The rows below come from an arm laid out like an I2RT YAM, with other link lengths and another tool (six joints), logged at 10 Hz.
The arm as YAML. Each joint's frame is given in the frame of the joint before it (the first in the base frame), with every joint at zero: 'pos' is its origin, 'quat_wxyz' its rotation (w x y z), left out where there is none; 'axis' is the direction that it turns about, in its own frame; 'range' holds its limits. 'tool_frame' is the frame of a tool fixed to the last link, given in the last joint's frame.
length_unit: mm
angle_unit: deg
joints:
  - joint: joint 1
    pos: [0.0, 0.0, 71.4]
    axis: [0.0, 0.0, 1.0]
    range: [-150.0, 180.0]
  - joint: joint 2
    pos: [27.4, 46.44, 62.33]
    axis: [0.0, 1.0, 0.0]
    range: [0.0, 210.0]
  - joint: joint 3
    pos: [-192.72, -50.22, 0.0]
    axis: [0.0, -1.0, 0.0]
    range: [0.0, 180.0]
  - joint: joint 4
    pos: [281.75, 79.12, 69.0]
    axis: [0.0, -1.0, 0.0]
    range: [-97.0, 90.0]
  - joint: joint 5
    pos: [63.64, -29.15, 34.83]
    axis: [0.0, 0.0, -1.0]
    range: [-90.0, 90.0]
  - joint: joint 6
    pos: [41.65, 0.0, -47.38]
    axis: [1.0, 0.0, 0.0]
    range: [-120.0, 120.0]
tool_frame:
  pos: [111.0, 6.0, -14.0]
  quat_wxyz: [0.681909, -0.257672, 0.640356, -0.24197]
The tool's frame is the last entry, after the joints.
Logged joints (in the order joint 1, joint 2, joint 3, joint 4, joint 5, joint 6), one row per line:
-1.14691, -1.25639, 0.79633, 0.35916, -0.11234, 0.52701
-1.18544, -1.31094, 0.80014, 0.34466, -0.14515, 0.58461
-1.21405, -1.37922, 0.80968, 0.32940, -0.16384, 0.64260
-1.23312, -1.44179, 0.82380, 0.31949, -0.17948, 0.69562
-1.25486, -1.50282, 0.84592, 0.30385, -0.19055, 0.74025
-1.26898, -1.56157, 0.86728, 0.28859, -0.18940, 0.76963
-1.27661, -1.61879, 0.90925, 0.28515, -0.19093, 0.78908
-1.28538, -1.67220, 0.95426, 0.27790, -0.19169, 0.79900
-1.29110, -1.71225, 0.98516, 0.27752, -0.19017, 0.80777
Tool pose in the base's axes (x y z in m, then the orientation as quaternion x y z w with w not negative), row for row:
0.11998, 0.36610, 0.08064, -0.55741, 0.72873, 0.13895, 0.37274
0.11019, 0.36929, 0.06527, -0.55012, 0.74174, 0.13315, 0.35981
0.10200, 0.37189, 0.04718, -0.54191, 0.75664, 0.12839, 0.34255
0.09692, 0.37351, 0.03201, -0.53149, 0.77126, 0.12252, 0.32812
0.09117, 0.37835, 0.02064, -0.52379, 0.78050, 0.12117, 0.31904
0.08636, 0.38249, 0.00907, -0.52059, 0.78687, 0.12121, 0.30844
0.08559, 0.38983, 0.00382, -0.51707, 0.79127, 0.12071, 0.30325
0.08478, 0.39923, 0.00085, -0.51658, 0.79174, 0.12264, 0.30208
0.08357, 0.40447, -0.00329, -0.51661, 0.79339, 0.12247, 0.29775
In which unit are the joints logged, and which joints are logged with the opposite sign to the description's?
The joints are logged in radians. Opposite sign: joint 1, joint 2, joint 4, joint 5.
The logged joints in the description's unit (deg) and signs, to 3 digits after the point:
65.713, 71.986, 45.626, -20.578, 6.437, 30.195
67.921, 75.111, 45.845, -19.748, 8.316, 33.496
69.560, 79.023, 46.391, -18.873, 9.387, 36.818
70.653, 82.608, 47.200, -18.305, 10.283, 39.856
71.898, 86.105, 48.468, -17.409, 10.918, 42.413
72.707, 89.471, 49.691, -16.535, 10.852, 44.097
73.144, 92.750, 52.096, -16.338, 10.939, 45.211
73.647, 95.810, 54.675, -15.922, 10.983, 45.779
73.975, 98.105, 56.446, -15.901, 10.896, 46.282

